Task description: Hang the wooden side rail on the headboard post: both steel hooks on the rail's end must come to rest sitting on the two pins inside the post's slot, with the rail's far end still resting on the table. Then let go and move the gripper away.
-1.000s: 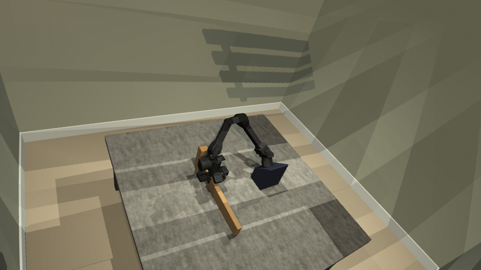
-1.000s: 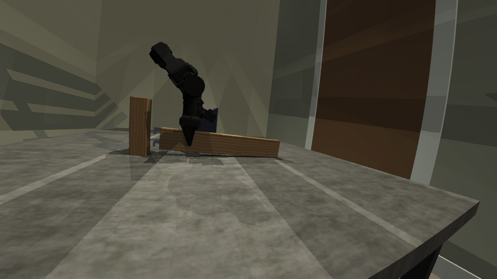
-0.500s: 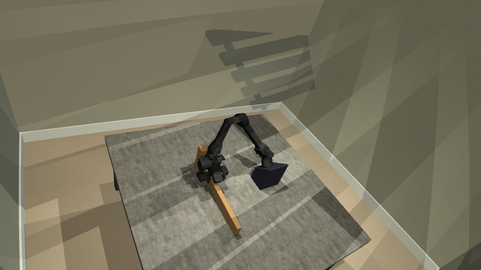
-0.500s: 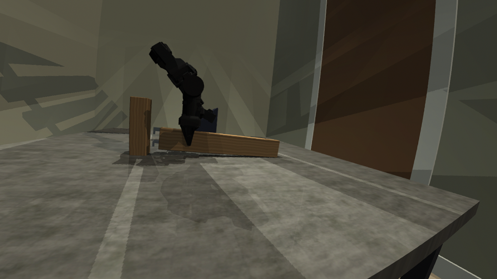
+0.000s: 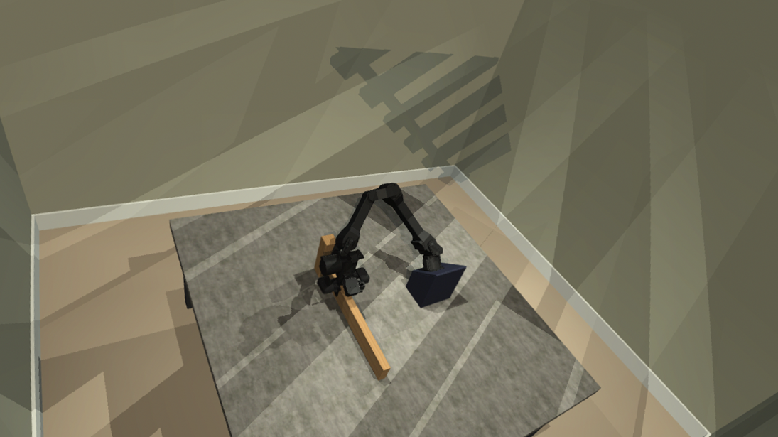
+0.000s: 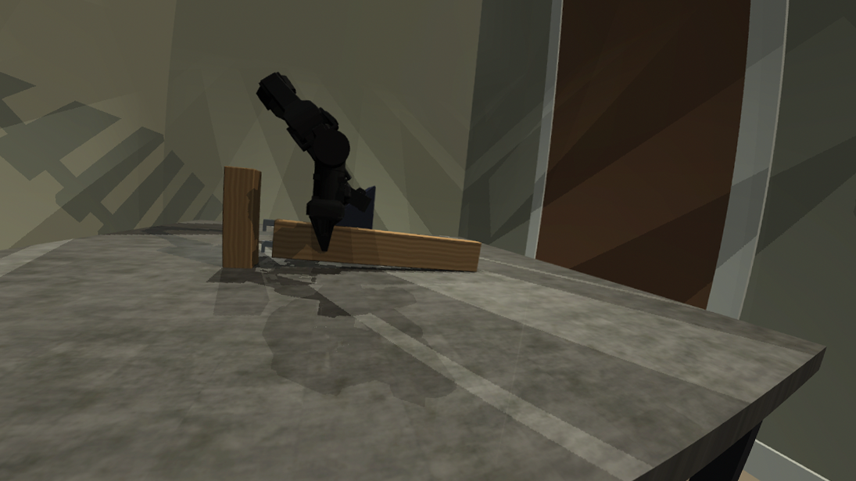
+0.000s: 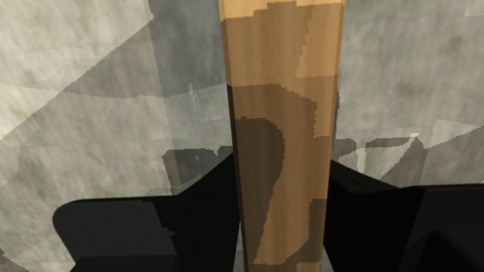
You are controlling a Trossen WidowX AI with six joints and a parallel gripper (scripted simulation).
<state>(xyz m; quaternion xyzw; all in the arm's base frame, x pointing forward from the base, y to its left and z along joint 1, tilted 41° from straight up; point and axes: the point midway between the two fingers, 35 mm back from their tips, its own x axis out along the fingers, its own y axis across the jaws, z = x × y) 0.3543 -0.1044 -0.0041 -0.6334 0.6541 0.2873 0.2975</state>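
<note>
My gripper tip is now 15 cm to the left of the headboard post and 4 cm below it.
</note>
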